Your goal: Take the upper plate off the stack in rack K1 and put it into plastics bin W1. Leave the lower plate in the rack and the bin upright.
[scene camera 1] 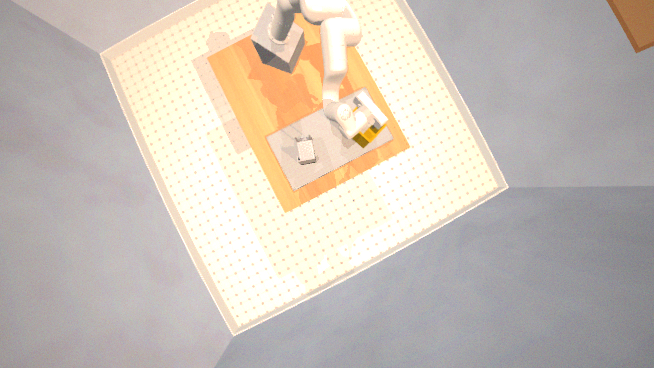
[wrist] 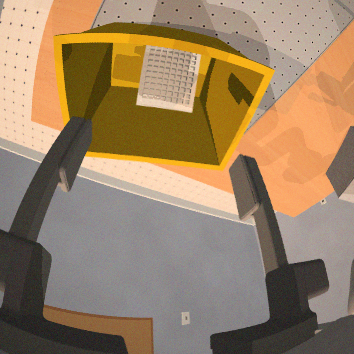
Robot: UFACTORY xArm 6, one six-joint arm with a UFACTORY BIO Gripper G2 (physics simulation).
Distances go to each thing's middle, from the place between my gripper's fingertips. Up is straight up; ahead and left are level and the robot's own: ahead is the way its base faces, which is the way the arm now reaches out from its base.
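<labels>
There is the yellow plastics bin W1 (wrist: pixel 97 71), which is 14 cm below my hand and 1 cm to the left of it.
</labels>
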